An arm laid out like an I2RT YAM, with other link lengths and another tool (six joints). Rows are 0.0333 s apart.
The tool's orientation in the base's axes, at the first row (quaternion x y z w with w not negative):
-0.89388 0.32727 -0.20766 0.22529
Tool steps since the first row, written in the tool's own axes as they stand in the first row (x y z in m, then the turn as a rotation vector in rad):
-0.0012 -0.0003 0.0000 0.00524 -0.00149 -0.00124
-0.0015 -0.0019 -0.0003 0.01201 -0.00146 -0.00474
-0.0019 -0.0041 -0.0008 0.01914 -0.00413 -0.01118
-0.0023 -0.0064 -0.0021 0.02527 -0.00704 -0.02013
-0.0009 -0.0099 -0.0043 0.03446 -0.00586 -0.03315
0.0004 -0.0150 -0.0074 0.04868 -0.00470 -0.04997
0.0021 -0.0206 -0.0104 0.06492 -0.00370 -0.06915
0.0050 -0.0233 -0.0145 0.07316 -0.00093 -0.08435
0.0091 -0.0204 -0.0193 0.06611 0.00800 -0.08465
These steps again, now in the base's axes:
-0.0007 0.0010 -0.0001 0.00375 -0.00287 0.00298
-0.0003 0.0022 0.0009 0.00666 -0.00842 0.00732
0.0003 0.0039 0.0024 0.00962 -0.01315 0.01559
0.0004 0.0054 0.0046 0.01070 -0.01770 0.02580
0.0020 0.0062 0.0086 0.00979 -0.02822 0.03779
0.0038 0.0080 0.0142 0.01044 -0.04315 0.05401
0.0062 0.0099 0.0200 0.01136 -0.05998 0.07269
0.0074 0.0087 0.0254 0.00788 -0.07152 0.08539
0.0064 0.0026 0.0287 -0.00159 -0.07293 0.07924

